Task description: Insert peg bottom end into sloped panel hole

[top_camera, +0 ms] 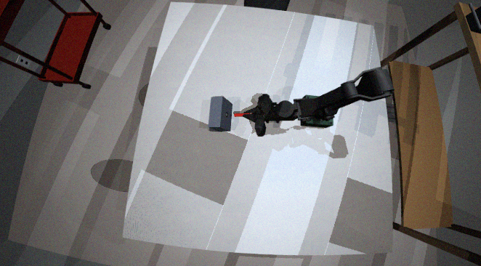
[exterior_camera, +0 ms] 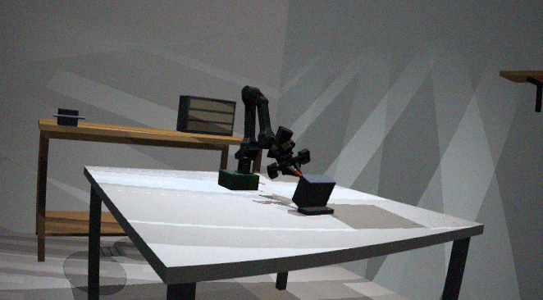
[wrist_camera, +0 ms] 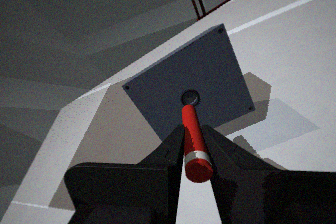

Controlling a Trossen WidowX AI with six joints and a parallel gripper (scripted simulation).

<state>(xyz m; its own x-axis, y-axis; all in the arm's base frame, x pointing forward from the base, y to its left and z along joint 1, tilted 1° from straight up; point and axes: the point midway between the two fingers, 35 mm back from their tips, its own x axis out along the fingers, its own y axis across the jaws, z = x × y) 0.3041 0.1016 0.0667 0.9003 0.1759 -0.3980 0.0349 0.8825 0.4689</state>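
My gripper tip is now 100 mm short of the panel, 20 mm to the right of it and 50 mm above it. Also, from my gripper tip: round red peg: 20 mm behind.
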